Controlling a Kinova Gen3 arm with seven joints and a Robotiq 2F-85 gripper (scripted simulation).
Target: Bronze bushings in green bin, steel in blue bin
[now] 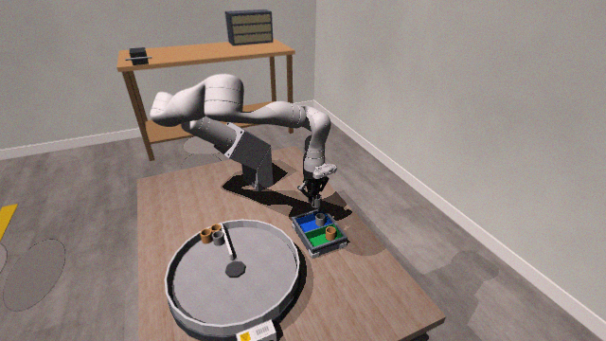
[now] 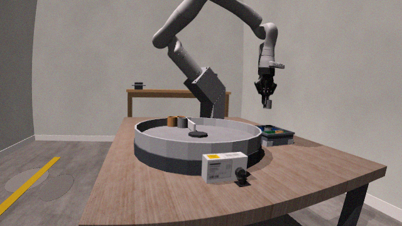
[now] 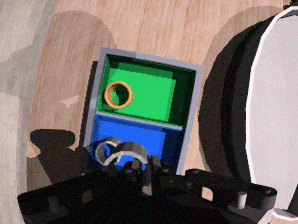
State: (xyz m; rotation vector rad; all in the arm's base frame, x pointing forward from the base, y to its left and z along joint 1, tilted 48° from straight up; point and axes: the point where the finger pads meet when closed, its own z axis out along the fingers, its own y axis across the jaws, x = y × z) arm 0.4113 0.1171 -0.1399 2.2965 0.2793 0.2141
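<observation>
Right now my hand is 3 cm short of the tray, 1 cm to the right of it and 15 cm above it. From my hand the other things lie so: turntable (7 cm ahead, 34 cm to the right, 12 cm below).
</observation>
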